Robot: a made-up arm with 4 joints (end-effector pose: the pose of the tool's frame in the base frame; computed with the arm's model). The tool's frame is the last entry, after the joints. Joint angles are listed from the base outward.
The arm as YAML. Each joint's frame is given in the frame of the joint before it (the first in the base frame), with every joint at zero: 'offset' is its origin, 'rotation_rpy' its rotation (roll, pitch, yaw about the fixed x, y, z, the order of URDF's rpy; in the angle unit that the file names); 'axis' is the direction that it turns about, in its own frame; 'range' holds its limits. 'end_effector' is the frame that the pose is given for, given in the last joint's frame.
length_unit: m
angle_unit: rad
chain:
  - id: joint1
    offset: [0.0, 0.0, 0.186]
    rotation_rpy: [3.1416, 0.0, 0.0]
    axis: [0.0, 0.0, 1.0]
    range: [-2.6, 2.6]
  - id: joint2
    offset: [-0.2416, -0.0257, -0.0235]
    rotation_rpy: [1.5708, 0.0, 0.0]
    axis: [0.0, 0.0, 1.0]
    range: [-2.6, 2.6]
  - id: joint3
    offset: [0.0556, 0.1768, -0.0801]
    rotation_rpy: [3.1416, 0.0, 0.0]
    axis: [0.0, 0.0, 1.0]
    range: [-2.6, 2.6]
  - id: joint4
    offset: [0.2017, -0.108, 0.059]
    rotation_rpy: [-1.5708, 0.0, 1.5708]
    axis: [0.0, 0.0, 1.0]
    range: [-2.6, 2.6]
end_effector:
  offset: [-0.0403, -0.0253, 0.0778]
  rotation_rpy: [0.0, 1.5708, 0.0]
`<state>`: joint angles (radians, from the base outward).
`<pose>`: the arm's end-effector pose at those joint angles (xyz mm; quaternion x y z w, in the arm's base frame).
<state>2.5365 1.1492 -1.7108 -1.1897</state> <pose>395.5 377.3 192.7 -0.8062 -0.1693 0.2763 0.4950</pose>
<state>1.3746 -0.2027 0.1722 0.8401</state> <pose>-156.0 -37.4 -15.1 -0.4176 0.1227 -0.6279 0.6452</pose>
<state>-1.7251 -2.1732 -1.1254 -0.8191</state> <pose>89.6 82.6 385.9 0.5728 -0.0366 0.7328 0.3654</pose>
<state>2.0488 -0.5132 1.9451 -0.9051</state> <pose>-37.7 138.9 279.5 -0.6479 -0.5655 -0.0434 0.5086</pose>
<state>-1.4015 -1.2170 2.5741 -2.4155</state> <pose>31.0 -220.8 200.9 0.0110 0.4496 -0.6041 0.6579</pose>
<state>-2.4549 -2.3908 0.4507 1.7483</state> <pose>293.4 -48.4 485.9 0.5588 -0.3215 -0.1650 0.7464</pose>
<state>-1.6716 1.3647 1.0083 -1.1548</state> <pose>120.4 -328.2 -62.5 0.2501 0.4981 0.5468 0.6248</pose>
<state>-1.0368 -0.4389 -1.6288 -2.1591</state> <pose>-29.4 -179.1 -81.6 0.5033 0.5915 -0.2357 0.5842</pose>
